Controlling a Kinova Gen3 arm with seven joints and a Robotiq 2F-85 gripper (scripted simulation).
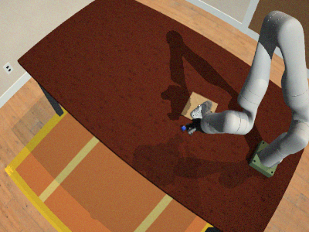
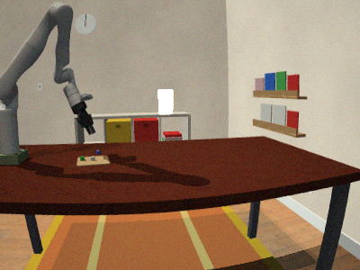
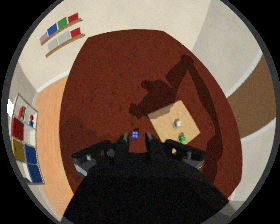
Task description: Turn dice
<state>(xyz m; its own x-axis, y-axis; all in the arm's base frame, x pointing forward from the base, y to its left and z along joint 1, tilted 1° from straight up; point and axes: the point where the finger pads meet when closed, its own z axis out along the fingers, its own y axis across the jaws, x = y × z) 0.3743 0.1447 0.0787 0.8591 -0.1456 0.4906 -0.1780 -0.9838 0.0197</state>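
Right now the blue die is 3 cm ahead of my hand and 11 cm below it. Also, from my hand: white die (3 cm ahead, 14 cm to the right, 10 cm below); green die (1 cm behind, 14 cm to the right, 10 cm below); tan mat (3 cm ahead, 14 cm to the right, 11 cm below).
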